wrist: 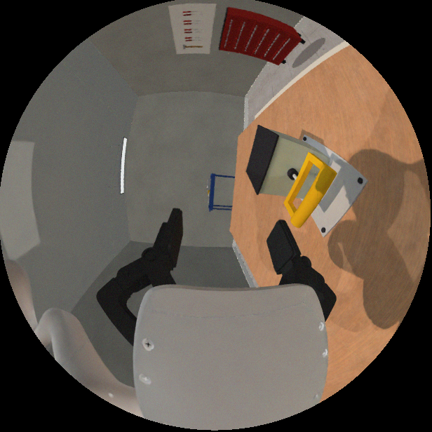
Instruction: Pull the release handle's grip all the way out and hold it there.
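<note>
The yellow release handle [320, 187] is a rectangular loop with a thick round grip bar, right of centre in the wrist view. A short rod with a black collar [293, 174] joins it to a pale green housing [290, 162] with a black end face. The housing stands on a grey base plate [345, 192] with dark bolts, on the wooden table. My gripper [229, 226] is wide open and empty. Its right finger is just below and left of the handle's lower end, apart from it in the picture. Its left finger appears over the grey floor, away from the handle.
The wooden table [395, 115] fills the right side, its edge running down the middle of the view. Beyond it are a blue frame [212, 192], a red slatted panel [257, 35] and a white poster [194, 42]. Arm shadows fall right of the base plate.
</note>
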